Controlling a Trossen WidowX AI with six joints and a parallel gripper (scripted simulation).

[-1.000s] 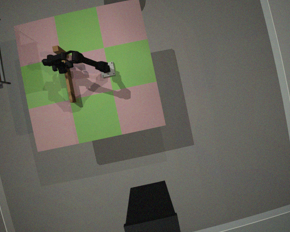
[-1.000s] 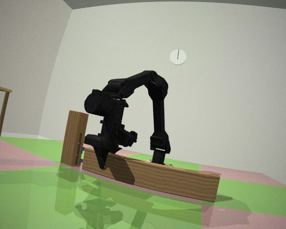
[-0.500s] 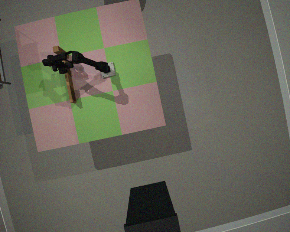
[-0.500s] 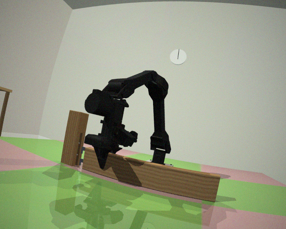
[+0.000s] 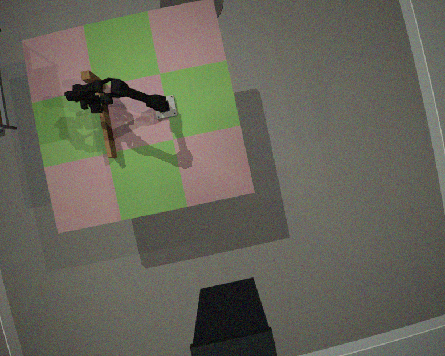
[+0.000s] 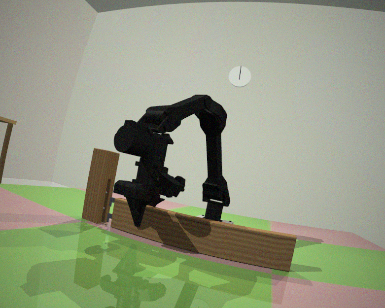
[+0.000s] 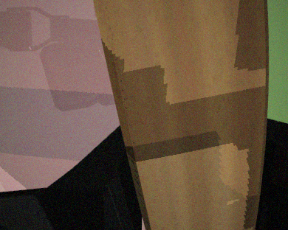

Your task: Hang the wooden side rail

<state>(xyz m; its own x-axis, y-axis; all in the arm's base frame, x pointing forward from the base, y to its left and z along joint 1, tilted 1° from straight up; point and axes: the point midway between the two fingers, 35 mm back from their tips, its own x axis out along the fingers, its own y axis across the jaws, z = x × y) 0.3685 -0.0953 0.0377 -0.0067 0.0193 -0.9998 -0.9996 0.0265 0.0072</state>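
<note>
My gripper tip is now 130 mm to the left of the headboard post and 70 mm below it.
</note>
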